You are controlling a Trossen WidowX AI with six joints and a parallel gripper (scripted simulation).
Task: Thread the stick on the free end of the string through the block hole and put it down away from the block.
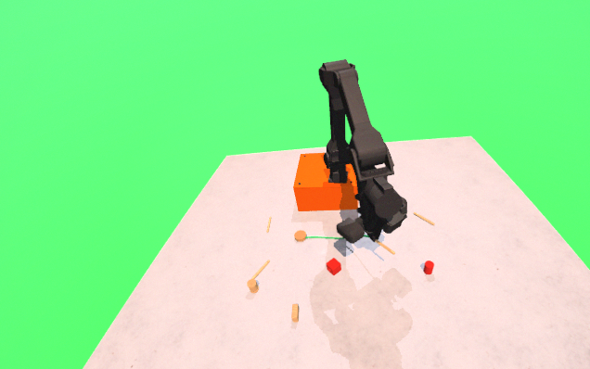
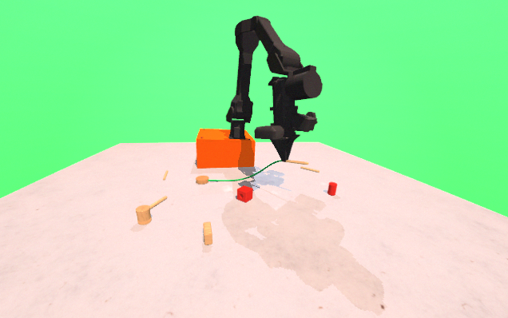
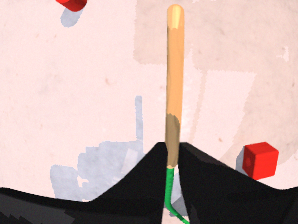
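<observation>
Right now my gripper tip is 19 cm short of the small wooden block, 18 cm to the left of it and 8 cm above it. Also, from my gripper tip: thin wooden stick 1 cm ahead, 1 cm to the left; red cube 4 cm ahead, 11 cm to the right, 8 cm below; red cylinder 2 cm ahead, 14 cm to the left, 8 cm below.
</observation>
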